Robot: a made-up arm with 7 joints.
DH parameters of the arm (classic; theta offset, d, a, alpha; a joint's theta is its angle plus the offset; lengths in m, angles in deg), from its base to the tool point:
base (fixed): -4.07 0 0 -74.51
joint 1: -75.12 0.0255 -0.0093 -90
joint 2: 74 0 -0.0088 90
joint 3: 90 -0.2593 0.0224 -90
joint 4: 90 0.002 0.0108 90
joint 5: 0 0.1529 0 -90
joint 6: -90 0 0.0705 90
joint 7: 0 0 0 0
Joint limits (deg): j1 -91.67..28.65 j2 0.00..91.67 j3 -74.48..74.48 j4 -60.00..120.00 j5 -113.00..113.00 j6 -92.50..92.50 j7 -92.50..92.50
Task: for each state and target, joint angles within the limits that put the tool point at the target. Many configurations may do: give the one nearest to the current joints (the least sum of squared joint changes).
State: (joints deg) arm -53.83 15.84 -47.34 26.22 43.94 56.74 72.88
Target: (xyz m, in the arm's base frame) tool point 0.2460 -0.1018 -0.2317
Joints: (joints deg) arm -37.82 12.77 -58.56 -7.33 50.21 57.03 72.88
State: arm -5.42 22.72 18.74 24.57 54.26 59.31 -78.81
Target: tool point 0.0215 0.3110 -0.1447
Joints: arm 15.47 29.20 40.28 -18.54 71.80 68.89 -78.81
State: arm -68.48 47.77 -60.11 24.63 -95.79 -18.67 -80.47
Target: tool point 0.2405 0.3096 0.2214
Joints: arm -86.31 91.67 -33.38 29.39 -95.61 -34.29 -80.47
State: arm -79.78 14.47 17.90 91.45 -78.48 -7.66 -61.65
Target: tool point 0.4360 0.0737 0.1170
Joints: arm -91.67 19.32 14.89 37.55 -72.16 -20.83 -61.65
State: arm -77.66 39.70 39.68 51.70 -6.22 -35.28 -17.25
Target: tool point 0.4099 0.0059 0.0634
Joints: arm -83.46 6.75 19.36 35.28 -1.20 -45.93 -17.25
